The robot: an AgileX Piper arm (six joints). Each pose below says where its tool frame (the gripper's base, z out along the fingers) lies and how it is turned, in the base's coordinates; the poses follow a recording.
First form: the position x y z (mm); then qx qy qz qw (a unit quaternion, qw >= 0).
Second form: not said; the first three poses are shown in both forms.
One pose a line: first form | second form
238.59, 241.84, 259.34, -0.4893, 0.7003, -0.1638, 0.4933 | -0.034, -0.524, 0.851, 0.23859; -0.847, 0.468, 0.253, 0.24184; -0.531, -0.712, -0.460, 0.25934; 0, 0, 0, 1
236.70, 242.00, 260.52, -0.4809, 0.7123, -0.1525, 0.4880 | -0.061, -0.536, 0.842, 0.23670; -0.834, 0.491, 0.252, 0.24200; -0.549, -0.687, -0.477, 0.26052; 0, 0, 0, 1
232.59, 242.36, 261.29, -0.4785, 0.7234, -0.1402, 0.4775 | -0.086, -0.558, 0.825, 0.23259; -0.826, 0.503, 0.254, 0.24236; -0.557, -0.660, -0.505, 0.26129; 0, 0, 0, 1
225.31, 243.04, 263.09, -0.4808, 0.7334, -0.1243, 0.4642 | -0.107, -0.590, 0.800, 0.22531; -0.821, 0.507, 0.264, 0.24304; -0.561, -0.629, -0.538, 0.26309; 0, 0, 0, 1
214.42, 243.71, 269.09, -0.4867, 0.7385, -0.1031, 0.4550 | -0.112, -0.625, 0.772, 0.21442; -0.813, 0.505, 0.291, 0.24371; -0.572, -0.595, -0.565, 0.26909; 0, 0, 0, 1
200.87, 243.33, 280.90, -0.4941, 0.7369, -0.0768, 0.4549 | -0.098, -0.658, 0.746, 0.20087; -0.798, 0.500, 0.336, 0.24333; -0.595, -0.563, -0.574, 0.28090; 0, 0, 0, 1
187.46, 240.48, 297.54, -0.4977, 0.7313, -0.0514, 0.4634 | -0.075, -0.680, 0.729, 0.18746; -0.776, 0.499, 0.386, 0.24048; -0.627, -0.537, -0.565, 0.29754; 0, 0, 0, 1
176.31, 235.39, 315.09, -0.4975, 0.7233, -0.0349, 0.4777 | -0.049, -0.686, 0.726, 0.17631; -0.753, 0.503, 0.425, 0.23539; -0.656, -0.526, -0.541, 0.31509; 0, 0, 0, 1
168.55, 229.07, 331.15, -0.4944, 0.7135, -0.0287, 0.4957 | -0.020, -0.677, 0.736, 0.16855; -0.734, 0.510, 0.449, 0.22907; -0.679, -0.531, -0.507, 0.33115; 0, 0, 0, 1
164.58, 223.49, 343.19, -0.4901, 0.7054, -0.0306, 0.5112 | 0.003, -0.660, 0.751, 0.16458; -0.723, 0.518, 0.458, 0.22349; -0.691, -0.544, -0.476, 0.34319; 0, 0, 0, 1
